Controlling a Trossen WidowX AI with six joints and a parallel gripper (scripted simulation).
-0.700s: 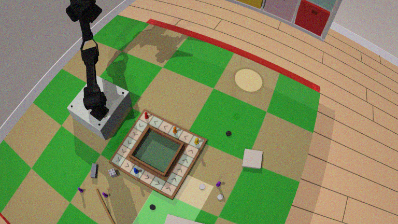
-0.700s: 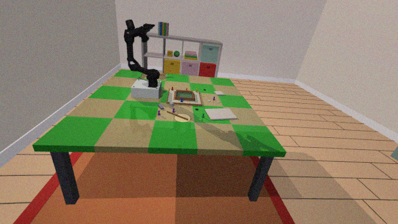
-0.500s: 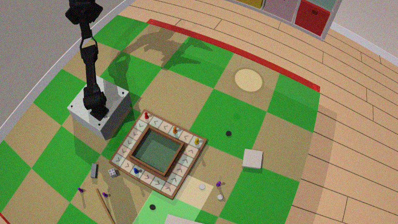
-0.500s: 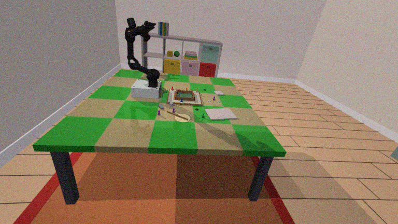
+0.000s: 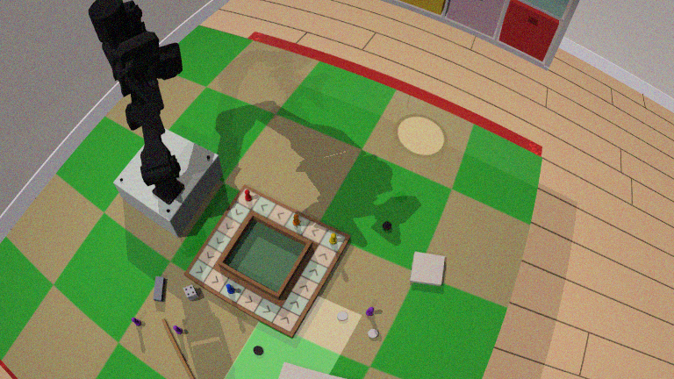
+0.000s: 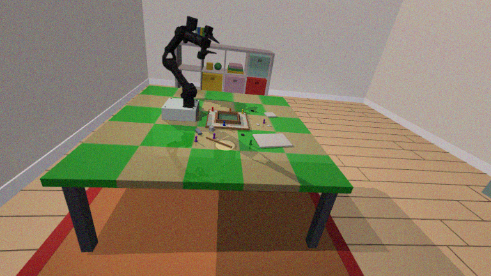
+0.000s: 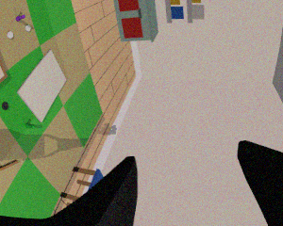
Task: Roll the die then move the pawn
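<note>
Right now the white die is 100 mm to the right of my gripper tip and 470 mm below it. The rest, counted from my gripper tip: green tray: 90 mm ahead, 80 mm to the left, 470 mm below; then blue pawn: 70 mm ahead, 40 mm to the right, 450 mm below; then red pawn: 30 mm behind, 180 mm to the left, 450 mm below.
</note>
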